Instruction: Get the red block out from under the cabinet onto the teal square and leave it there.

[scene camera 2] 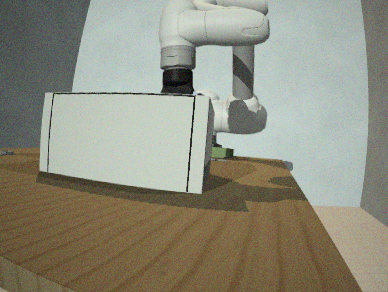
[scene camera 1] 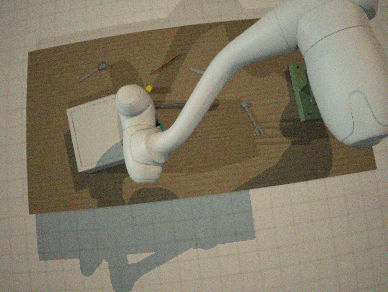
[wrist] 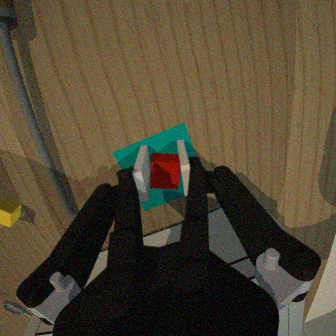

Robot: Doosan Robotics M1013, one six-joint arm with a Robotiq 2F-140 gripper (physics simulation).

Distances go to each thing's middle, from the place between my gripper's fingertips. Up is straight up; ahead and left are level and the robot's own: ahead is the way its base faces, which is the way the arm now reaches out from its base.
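So you can picture it, my gripper's 1 cm below the red block [wrist: 164, 169] and 2 cm short of it. There's a teal square [wrist: 165, 141] as well, and that's 1 cm below my hand and 2 cm ahead of it.
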